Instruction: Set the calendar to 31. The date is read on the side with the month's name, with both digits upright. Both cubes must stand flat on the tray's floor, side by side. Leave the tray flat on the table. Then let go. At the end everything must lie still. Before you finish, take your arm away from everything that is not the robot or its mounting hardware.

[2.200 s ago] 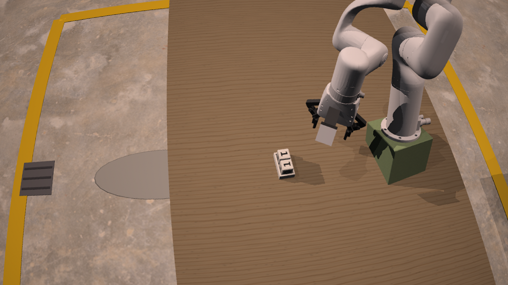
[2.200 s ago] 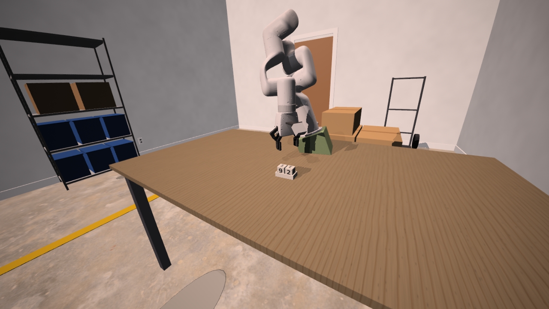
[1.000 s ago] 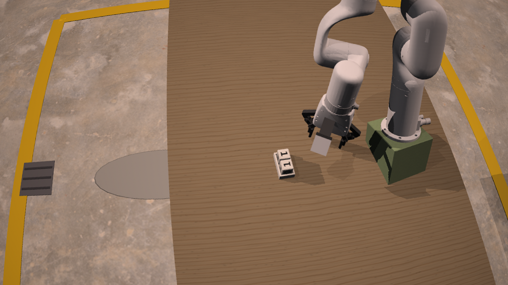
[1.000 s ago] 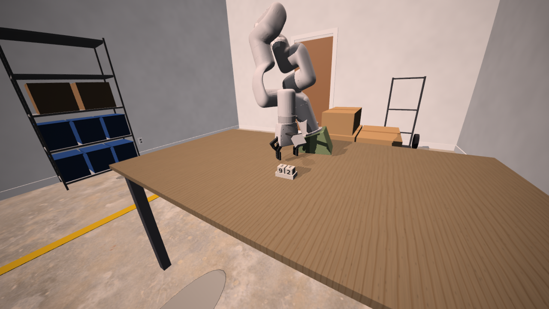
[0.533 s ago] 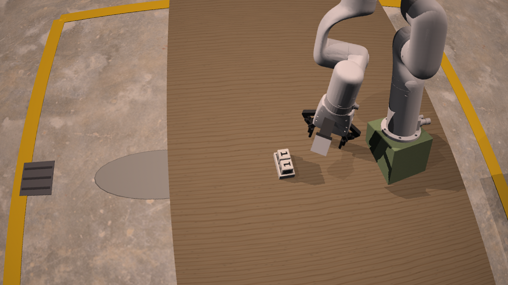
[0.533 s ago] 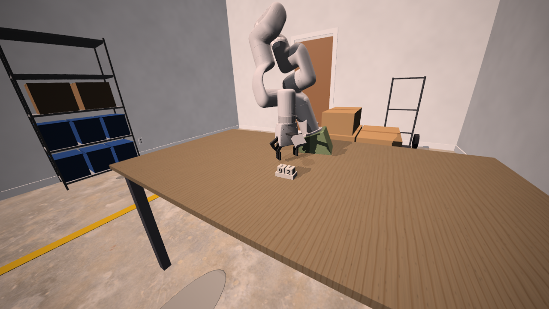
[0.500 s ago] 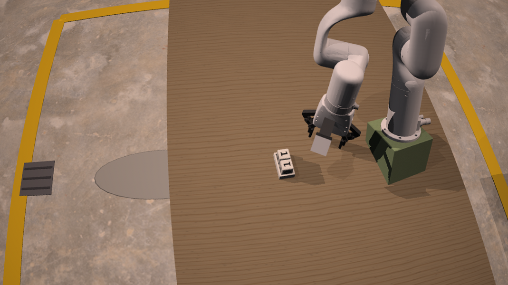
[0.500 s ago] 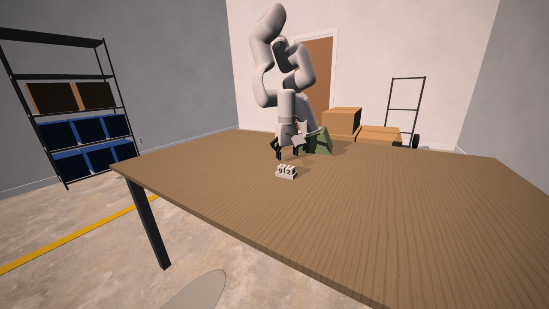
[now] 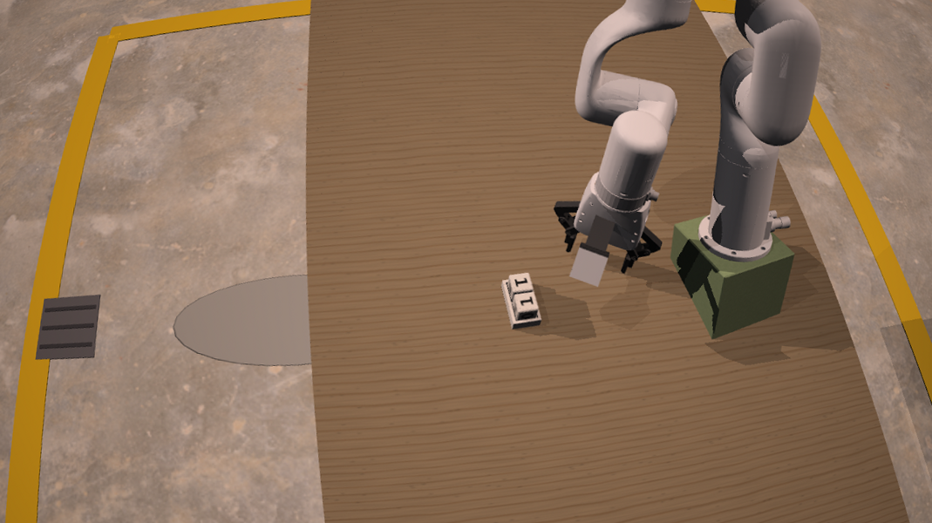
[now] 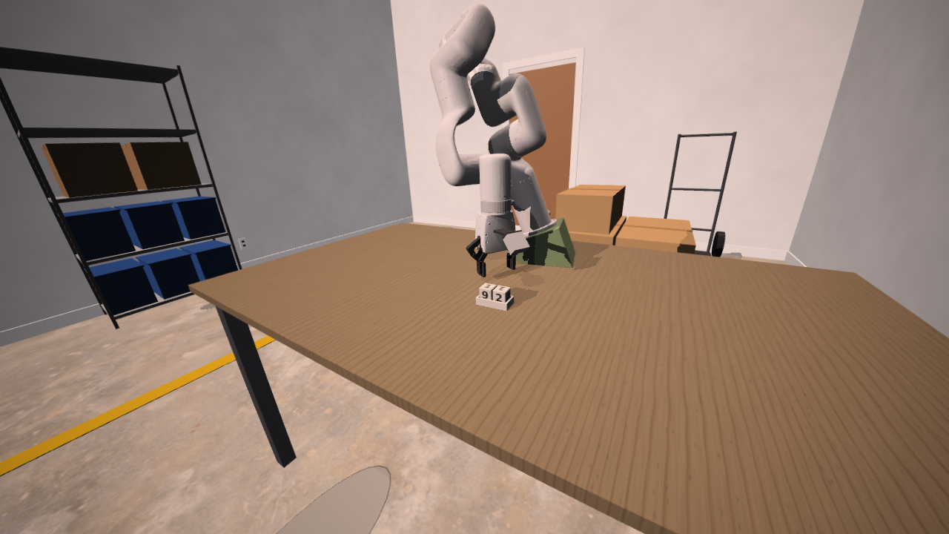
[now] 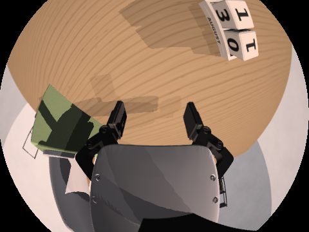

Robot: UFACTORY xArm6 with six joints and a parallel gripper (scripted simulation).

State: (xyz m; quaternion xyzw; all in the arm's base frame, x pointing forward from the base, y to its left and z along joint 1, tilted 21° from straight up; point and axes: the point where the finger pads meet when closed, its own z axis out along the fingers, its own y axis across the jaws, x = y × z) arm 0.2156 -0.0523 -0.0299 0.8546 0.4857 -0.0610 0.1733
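My hand is 13 cm short of the cube and 8 cm to the right of it. The rest, counted from my hand: tray 13 cm ahead, 6 cm to the left, 2 cm below.
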